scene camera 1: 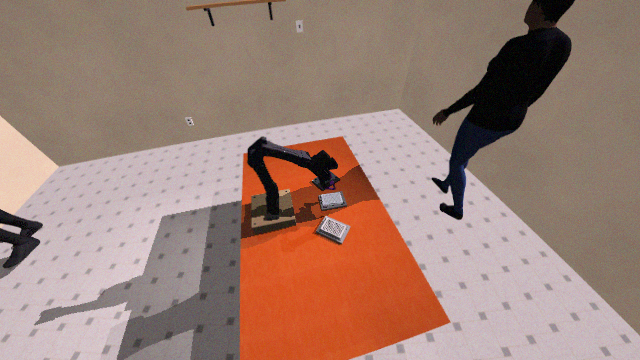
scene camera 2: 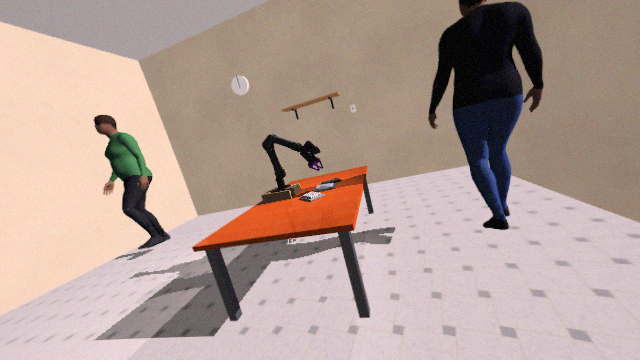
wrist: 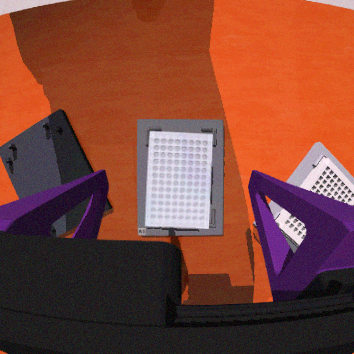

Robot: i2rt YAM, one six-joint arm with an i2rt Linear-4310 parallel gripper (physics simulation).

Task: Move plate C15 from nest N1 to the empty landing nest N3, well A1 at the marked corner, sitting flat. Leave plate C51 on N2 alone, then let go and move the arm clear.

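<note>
My gripper (scene camera 1: pixel 331 185) (scene camera 2: pixel 316 165) (wrist: pixel 178 177) is open and empty, high above the table. Below and between its fingers in the wrist view, a pale, translucent many-well plate (scene camera 1: pixel 331 201) (scene camera 2: pixel 326 186) (wrist: pixel 179 180) lies on a grey nest (wrist: pixel 218 165), its edges slightly turned from the nest's. An A1 mark shows at that nest's lower left corner. The empty dark nest N3 (scene camera 1: pixel 317 183) (scene camera 2: pixel 334 180) (wrist: pixel 30 165) is at the left of the wrist view, partly behind a finger. A white plate with dark wells (scene camera 1: pixel 333 229) (scene camera 2: pixel 312 196) (wrist: pixel 332 187) sits on a light nest at right, partly hidden. C15 and C51 labels are unreadable.
The arm's wooden base block (scene camera 1: pixel 257 212) (scene camera 2: pixel 281 194) stands on the orange table (scene camera 1: pixel 320 300) (scene camera 2: pixel 280 225). A person in black (scene camera 1: pixel 520 75) (scene camera 2: pixel 487 60) stands beyond the table, and a person in green (scene camera 2: pixel 125 152) shows at left in scene camera 2. Shadows cross the table.
</note>
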